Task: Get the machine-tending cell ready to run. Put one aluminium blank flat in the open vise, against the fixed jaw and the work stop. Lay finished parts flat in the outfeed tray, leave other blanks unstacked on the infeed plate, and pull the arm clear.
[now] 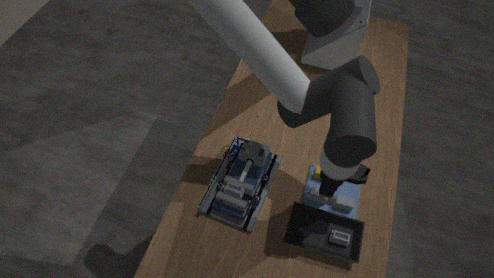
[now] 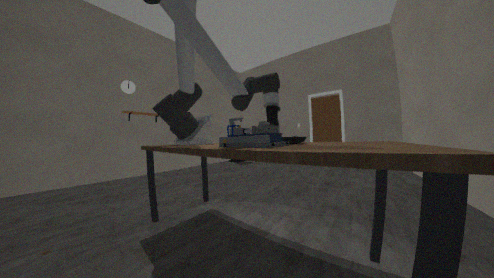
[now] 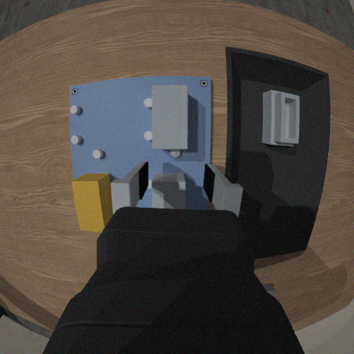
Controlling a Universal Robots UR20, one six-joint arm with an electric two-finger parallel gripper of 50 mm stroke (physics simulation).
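Frame: origin at the arm's base, x back, y right, z up, level; millimetres.
Seen in the pictures: gripper, fingertip midpoint: (image 1: 331,196); arm's base, origin of the base link: (image 1: 332,18) (image 2: 188,130).
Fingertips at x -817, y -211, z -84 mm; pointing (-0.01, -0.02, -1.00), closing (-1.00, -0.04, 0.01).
Note:
Pixels of each thing's top centre, then the offset from my fingertips to it. "spot": a spot on its surface instead. Level surfaces: height alone.
- blue infeed plate, surface spot: (image 1: 351,190) spot: dx +74, dy -67, dz -46 mm
- grey blank, middle of its top: (image 1: 345,200) dx +9, dy -51, dz -10 mm
- pocketed grey finished part, middle of its top: (image 1: 341,235) dx -114, dy -67, dz -7 mm
- black outfeed tray, surface spot: (image 1: 302,223) spot: dx -107, dy +60, dz -42 mm
- vise, middle of its top: (image 1: 242,171) (image 2: 252,126) dx -46, dy +301, dz +45 mm
- pocketed grey part, middle of its top: (image 1: 234,187) dx -115, dy +298, dz +61 mm
- yellow block, middle of its top: (image 1: 324,170) dx +93, dy +46, dz -10 mm
- wooden table, its level: dz -54 mm
My gripper (image 1: 327,196) (image 3: 175,174) is open, low over the blue infeed plate (image 1: 351,190) (image 3: 115,122). A grey blank (image 3: 169,194) lies beneath and between the spread fingers, partly hidden by the gripper body. Another grey blank (image 1: 343,202) (image 3: 170,117) lies flat beside it, apart and unstacked. A pocketed grey finished part (image 1: 340,236) (image 3: 282,118) lies in the black outfeed tray (image 1: 302,223) (image 3: 250,110). The vise (image 1: 231,201) (image 2: 262,128) has a pocketed grey part (image 1: 234,188) at its jaws; its exact seating cannot be told.
A yellow block (image 1: 317,172) (image 3: 92,202) stands at the infeed plate's corner. Small pale pins (image 3: 76,140) rise from the plate. Blue and yellow fittings (image 1: 241,145) stand at the vise base's far end. The wooden table (image 1: 200,235) (image 2: 380,148) carries everything. The tray walls rise close beside the plate.

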